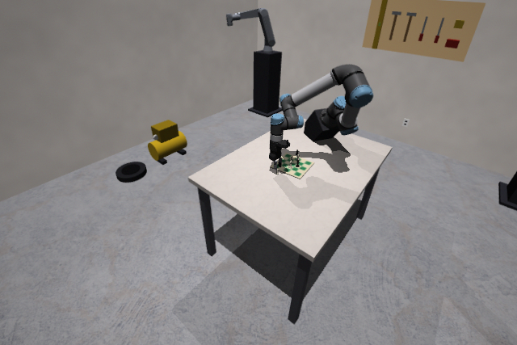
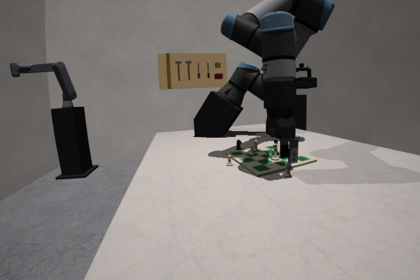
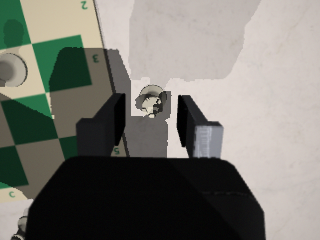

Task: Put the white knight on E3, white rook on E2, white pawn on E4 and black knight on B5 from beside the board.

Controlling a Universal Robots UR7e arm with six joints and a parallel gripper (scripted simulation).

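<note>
My hand is 14 cm past the cream chessboard, 2 cm to the right of it and 6 cm above it.
</note>
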